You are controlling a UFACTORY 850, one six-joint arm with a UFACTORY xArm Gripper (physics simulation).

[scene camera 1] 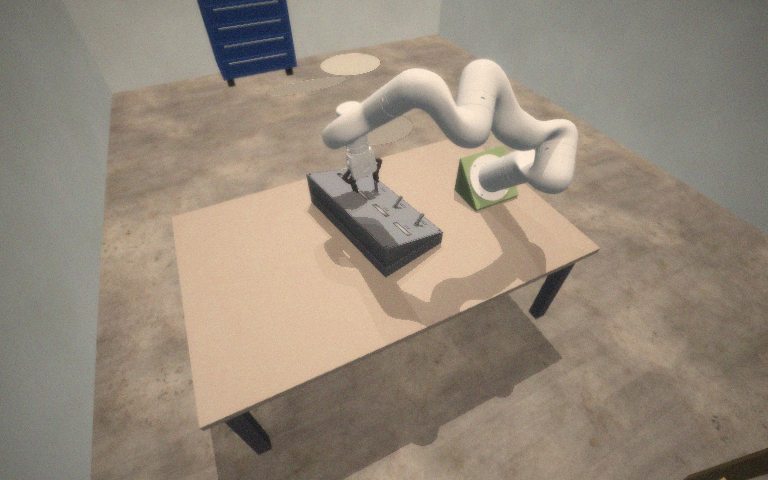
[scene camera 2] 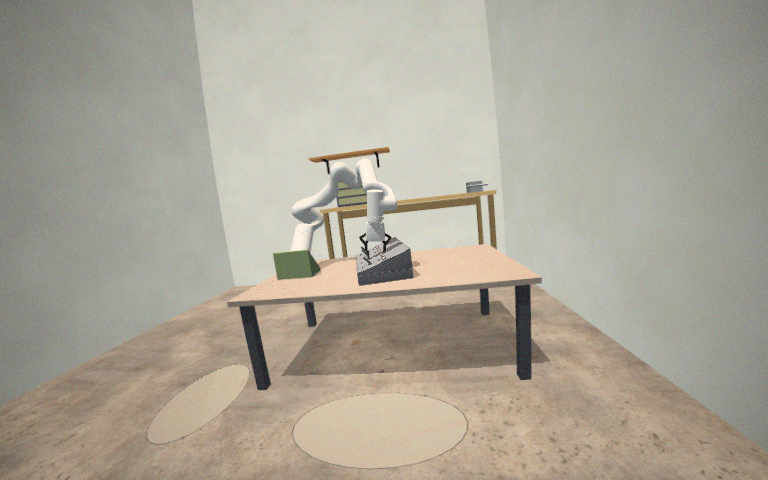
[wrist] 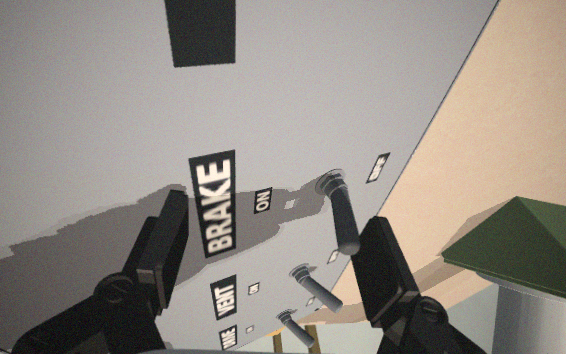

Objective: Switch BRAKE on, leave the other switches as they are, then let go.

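The grey sloped console (scene camera 1: 387,260) (scene camera 2: 385,275) (wrist: 100,100) stands on the table. In the wrist view the BRAKE lever (wrist: 345,220) leans to the OFF side, right of the BRAKE label (wrist: 214,205). The VENT lever (wrist: 320,292) and a third lever (wrist: 298,331) farther off also lean to the OFF side. My gripper (scene camera 1: 366,191) (scene camera 2: 376,252) (wrist: 278,224) is open, low over the console, with nothing gripped. The BRAKE lever is between the fingers, its tip right beside the right finger; whether they touch is unclear. The left finger is beside the BRAKE label, on the ON side.
The table (scene camera 1: 254,316) (scene camera 2: 464,266) carries the console and the green wedge mount (scene camera 1: 467,183) (scene camera 2: 291,264) (wrist: 505,240) at the arm's base. A blue drawer cabinet (scene camera 1: 249,33) stands by the wall. Behind the arm, a wooden bench (scene camera 2: 438,203) stands under a wall shelf (scene camera 2: 351,154).
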